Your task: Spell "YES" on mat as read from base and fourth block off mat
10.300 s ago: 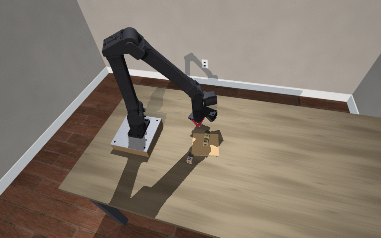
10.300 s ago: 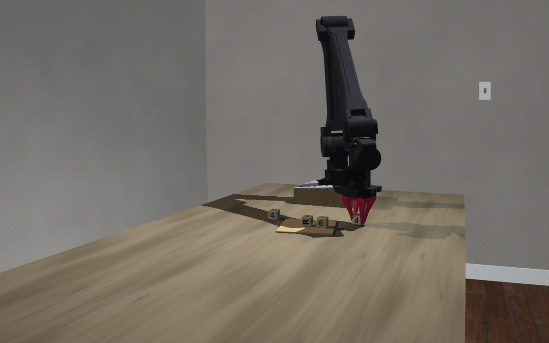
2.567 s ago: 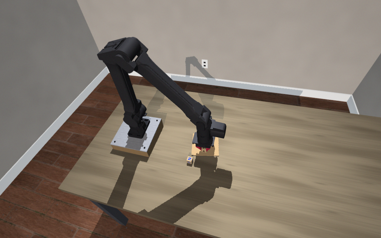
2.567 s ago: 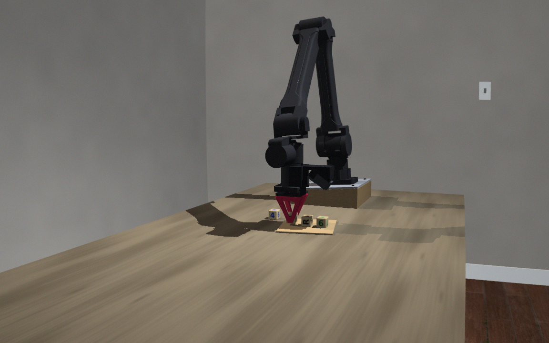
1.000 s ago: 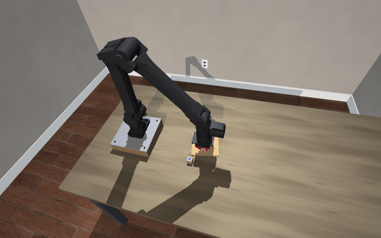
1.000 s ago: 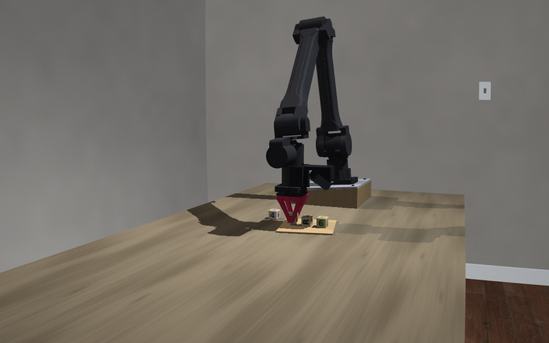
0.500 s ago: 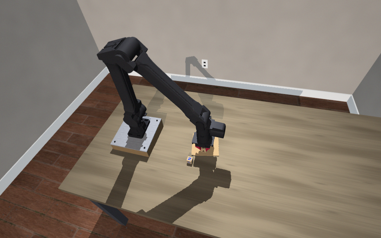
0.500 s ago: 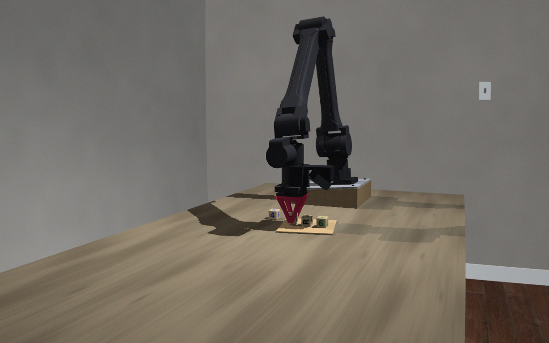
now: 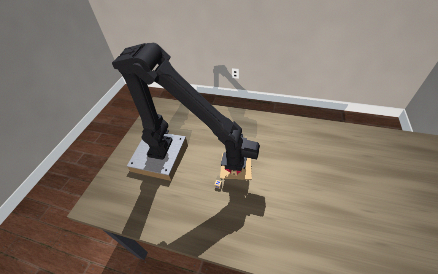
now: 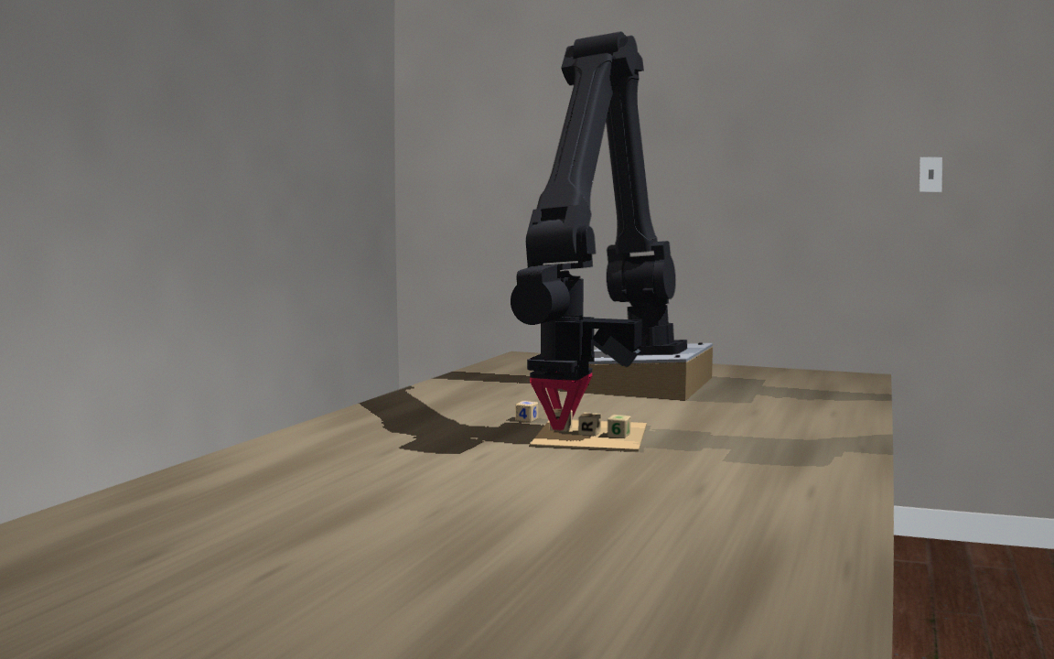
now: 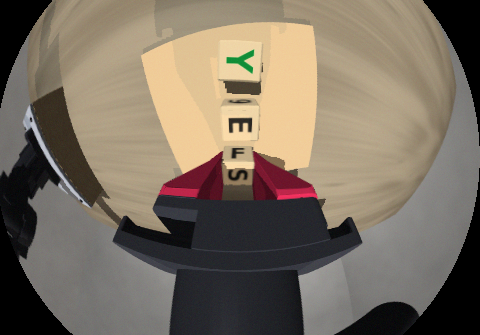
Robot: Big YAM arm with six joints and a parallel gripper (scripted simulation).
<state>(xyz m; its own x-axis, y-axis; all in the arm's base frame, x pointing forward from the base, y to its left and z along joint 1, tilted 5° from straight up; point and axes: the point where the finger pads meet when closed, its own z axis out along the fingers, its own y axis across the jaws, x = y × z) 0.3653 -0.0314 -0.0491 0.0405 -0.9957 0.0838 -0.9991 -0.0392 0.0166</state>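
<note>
The tan mat is 4 cm to the left of my hand and 1 cm below it.
</note>
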